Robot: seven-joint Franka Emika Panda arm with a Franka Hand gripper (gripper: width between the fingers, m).
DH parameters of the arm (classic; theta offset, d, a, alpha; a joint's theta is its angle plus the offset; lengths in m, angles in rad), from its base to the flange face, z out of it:
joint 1: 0 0.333 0 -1.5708
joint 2: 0 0 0 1.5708
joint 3: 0 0.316 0.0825 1.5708
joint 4: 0 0 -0.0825 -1.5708
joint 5: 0 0.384 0 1.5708
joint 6: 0 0 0.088 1.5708
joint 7: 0 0.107 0 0
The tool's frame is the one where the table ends.
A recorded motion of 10 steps. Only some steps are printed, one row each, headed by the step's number.
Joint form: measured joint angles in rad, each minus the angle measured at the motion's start. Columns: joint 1, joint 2, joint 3, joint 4, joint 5, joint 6, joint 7.
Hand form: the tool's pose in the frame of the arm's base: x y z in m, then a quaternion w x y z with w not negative. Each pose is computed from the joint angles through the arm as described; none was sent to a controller.
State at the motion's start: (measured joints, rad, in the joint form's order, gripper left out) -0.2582 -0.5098 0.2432 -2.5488 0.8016 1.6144 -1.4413
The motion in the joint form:
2: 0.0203 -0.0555 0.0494 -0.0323 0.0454 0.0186 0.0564
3: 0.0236 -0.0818 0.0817 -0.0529 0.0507 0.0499 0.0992
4: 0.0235 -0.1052 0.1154 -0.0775 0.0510 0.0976 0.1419
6: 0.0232 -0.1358 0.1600 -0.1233 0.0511 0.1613 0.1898
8: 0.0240 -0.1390 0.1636 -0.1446 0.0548 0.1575 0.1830
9: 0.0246 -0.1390 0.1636 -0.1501 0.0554 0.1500 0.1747
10: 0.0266 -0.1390 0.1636 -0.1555 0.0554 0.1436 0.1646
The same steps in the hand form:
2: 0.3401 0.0962 0.4323 0.36226 -0.78345 -0.49965 -0.07296
3: 0.3348 0.1054 0.4293 0.34623 -0.79649 -0.49116 -0.06699
4: 0.3309 0.1115 0.4236 0.32398 -0.81305 -0.47953 -0.06357
6: 0.3232 0.1167 0.4101 0.29556 -0.83340 -0.46351 -0.05707
8: 0.3179 0.1159 0.4014 0.30002 -0.83275 -0.46269 -0.04942
9: 0.3158 0.1159 0.3988 0.30347 -0.83015 -0.46544 -0.04602
10: 0.3137 0.1163 0.3963 0.30636 -0.82693 -0.46956 -0.04296

